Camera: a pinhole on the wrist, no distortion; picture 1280 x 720 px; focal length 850.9 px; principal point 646.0 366.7 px. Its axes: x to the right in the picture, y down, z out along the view. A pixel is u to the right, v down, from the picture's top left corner.
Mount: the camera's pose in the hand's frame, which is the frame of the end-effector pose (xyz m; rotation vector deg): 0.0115 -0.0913 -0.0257 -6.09 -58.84 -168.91
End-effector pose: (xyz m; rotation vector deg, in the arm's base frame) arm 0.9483 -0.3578 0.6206 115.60 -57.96 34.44
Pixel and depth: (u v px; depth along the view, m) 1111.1 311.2 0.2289
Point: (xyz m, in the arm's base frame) 0.8489 -0.4605 0.4902
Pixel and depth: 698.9 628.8 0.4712
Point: 0.9129 -0.7505 0.4172
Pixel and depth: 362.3 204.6 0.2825
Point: 0.9235 -0.5845 0.6678
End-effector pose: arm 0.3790 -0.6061 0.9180 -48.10 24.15 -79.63
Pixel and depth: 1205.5 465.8 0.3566
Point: 0.6218 -0.3383 0.9970
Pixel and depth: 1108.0 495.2 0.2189
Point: 0.4999 -0.4707 0.9982
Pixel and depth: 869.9 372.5 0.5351
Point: 0.8127 -0.4127 0.9879
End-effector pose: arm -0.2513 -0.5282 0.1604 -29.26 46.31 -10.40
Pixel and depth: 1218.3 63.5 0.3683
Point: -0.2654 -0.1712 0.2949
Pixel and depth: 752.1 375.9 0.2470
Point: -0.1319 -0.4119 0.2322
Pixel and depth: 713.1 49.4 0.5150
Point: -0.0795 -0.1027 0.1250
